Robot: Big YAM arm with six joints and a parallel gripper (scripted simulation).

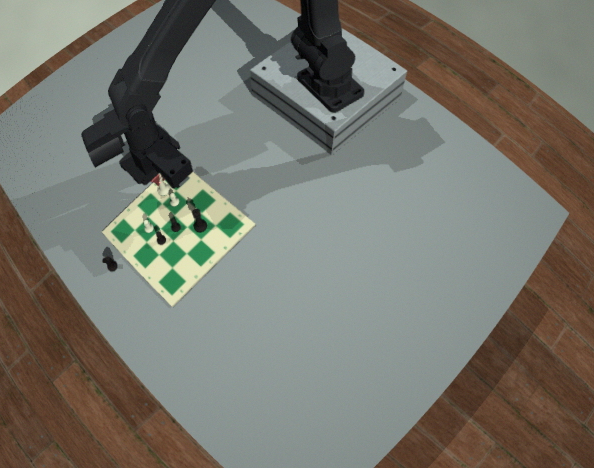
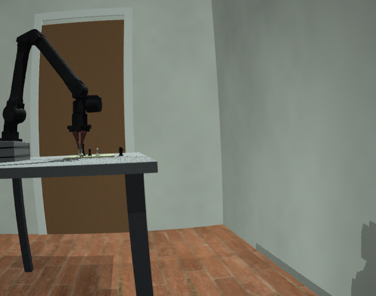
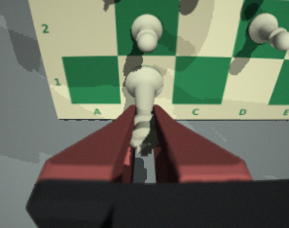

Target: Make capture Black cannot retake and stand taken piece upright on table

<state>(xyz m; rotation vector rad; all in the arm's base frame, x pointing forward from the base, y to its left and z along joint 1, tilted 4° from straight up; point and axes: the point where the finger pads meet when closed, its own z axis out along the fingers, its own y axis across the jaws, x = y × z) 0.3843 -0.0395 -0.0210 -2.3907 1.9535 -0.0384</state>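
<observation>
Right now the tall white piece is 10 mm to the left of my hand. From my hand the other things lie so: black piece (170 mm ahead, 80 mm to the left, 30 mm below); then green-and-cream chessboard (20 mm ahead, 90 mm to the left, 40 mm below).
</observation>
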